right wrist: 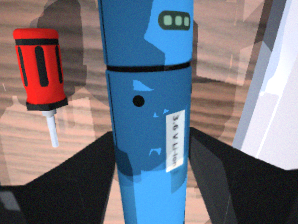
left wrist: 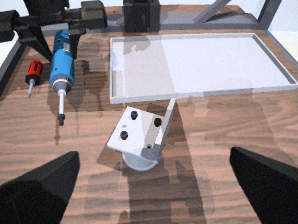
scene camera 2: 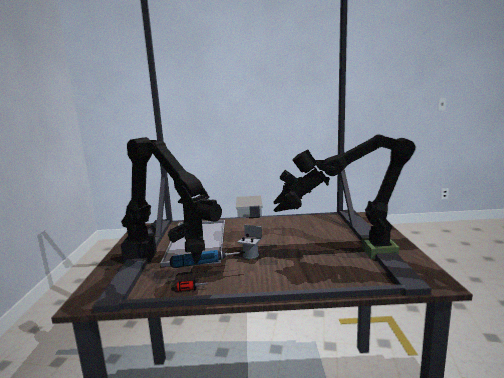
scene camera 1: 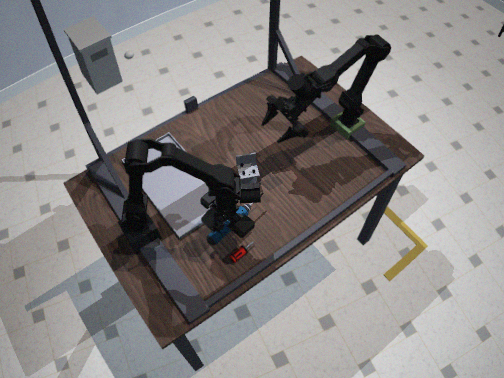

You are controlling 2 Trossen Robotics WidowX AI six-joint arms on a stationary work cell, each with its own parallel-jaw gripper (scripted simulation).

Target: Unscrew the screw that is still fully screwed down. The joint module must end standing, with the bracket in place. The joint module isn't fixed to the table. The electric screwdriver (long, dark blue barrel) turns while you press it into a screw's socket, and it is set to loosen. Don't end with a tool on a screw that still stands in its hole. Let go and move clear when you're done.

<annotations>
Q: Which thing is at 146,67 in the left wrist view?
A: A shallow tray.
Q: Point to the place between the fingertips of the right gripper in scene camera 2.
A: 196,260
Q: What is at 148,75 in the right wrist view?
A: A blue electric screwdriver.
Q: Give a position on a blue electric screwdriver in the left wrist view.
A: At 62,67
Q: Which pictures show the left gripper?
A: The left wrist view, scene camera 2 and scene camera 1 only.
</annotations>
